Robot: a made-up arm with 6 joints. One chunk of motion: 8 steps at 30 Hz.
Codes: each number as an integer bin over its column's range. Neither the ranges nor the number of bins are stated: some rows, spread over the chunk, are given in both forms.
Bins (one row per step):
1: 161 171 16 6 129 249
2: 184 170 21 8 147 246
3: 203 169 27 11 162 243
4: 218 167 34 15 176 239
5: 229 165 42 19 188 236
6: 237 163 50 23 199 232
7: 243 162 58 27 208 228
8: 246 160 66 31 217 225
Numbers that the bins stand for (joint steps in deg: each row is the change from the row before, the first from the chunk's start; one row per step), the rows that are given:
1: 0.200 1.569 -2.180 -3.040 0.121 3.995
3: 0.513 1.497 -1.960 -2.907 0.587 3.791
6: 0.766 1.281 -1.500 -2.587 1.109 3.415
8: 0.833 1.173 -1.180 -2.373 1.364 3.176
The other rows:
2: 0.371 1.533 -2.080 -2.987 0.375 3.893
4: 0.624 1.425 -1.820 -2.800 0.785 3.654
5: 0.706 1.353 -1.660 -2.693 0.954 3.552
7: 0.811 1.245 -1.340 -2.480 1.236 3.279

